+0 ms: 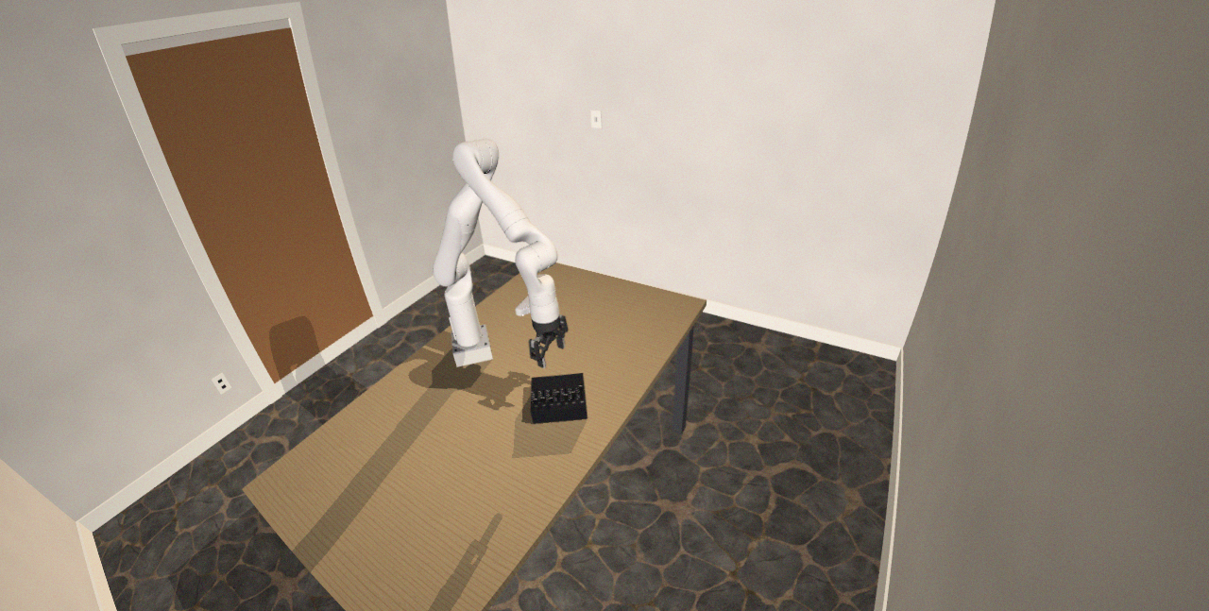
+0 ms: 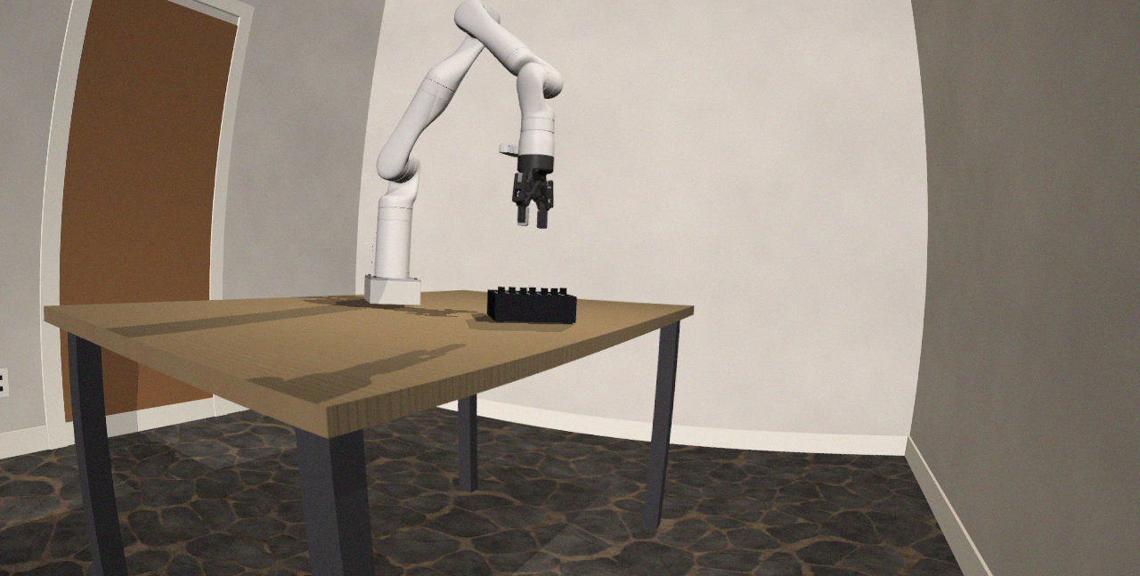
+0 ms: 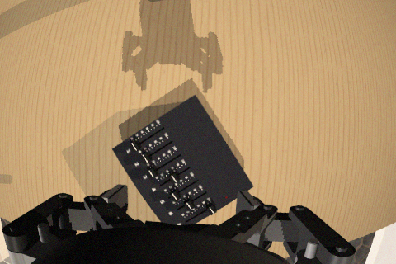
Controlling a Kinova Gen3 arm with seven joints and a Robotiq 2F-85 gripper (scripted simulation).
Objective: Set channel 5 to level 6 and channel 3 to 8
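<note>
My hand is 130 mm above the channel 3 fader cap, 50 mm to the left of it and 10 mm short of it. Also, from my hand: M fader cap 130 mm below, 60 mm ahead, 40 mm to the left; channel 4 fader cap 130 mm below, 10 mm to the right, 10 mm ahead; channel 5 fader cap 130 mm below, 40 mm ahead, 10 mm to the right.
</note>
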